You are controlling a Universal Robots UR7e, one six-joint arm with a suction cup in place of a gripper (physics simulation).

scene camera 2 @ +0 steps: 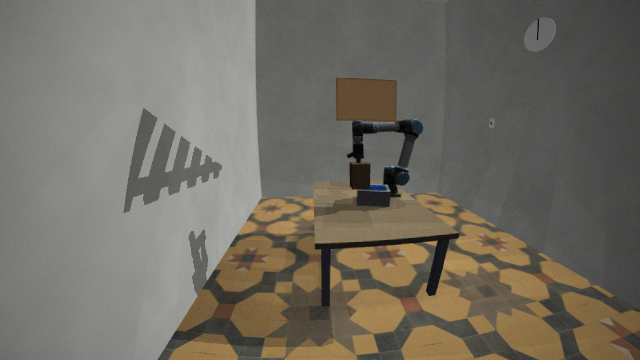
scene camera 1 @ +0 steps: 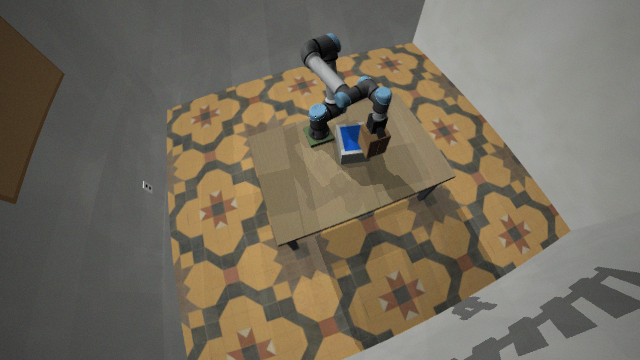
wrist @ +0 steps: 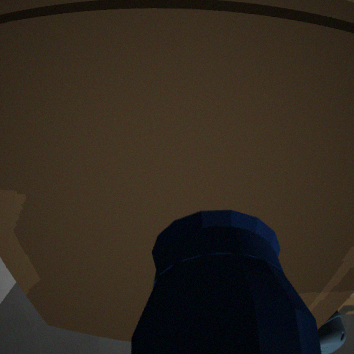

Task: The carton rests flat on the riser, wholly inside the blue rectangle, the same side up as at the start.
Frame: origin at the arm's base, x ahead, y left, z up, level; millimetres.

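Seen in the pictures: hand at its tool point: (wrist: 214,225); arm's base at its link origin: (scene camera 1: 318,131).
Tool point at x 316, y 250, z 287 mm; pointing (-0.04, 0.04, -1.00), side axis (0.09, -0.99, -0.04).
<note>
Pixels of each thing's top centre, then the offset from my tool point to it. Level surfaces: height alone.
- brown carton at its top centre: (wrist: 160,284) (scene camera 1: 376,129) (scene camera 2: 360,162) 17 mm up, 10 mm back, 14 mm left
- grey riser at its top centre: (scene camera 1: 353,137) (scene camera 2: 373,187) 192 mm down, 132 mm back, 60 mm right
- blue rectangle at its top centre: (scene camera 1: 353,137) (scene camera 2: 373,187) 192 mm down, 132 mm back, 60 mm right
- wooden table at its surface level: 312 mm down
A brown carton (scene camera 1: 375,142) (scene camera 2: 359,175) hangs upright from my suction cup (scene camera 1: 380,133) (scene camera 2: 358,160) (wrist: 215,225), which presses on its top face. The carton's top fills the wrist view (wrist: 168,105). A grey riser (scene camera 1: 351,156) (scene camera 2: 373,198) with a blue rectangle (scene camera 1: 349,136) (scene camera 2: 378,187) on its top stands on the table near the arm's base. The carton sits low at the riser's edge that faces away from the arm's base, partly over the blue rectangle's border. I cannot tell whether its underside touches the riser.
The wooden table (scene camera 1: 313,201) (scene camera 2: 380,223) stands on a patterned tile floor. The arm's base is bolted to a green plate (scene camera 1: 318,141) next to the riser. Grey walls stand close behind the table and at its side.
</note>
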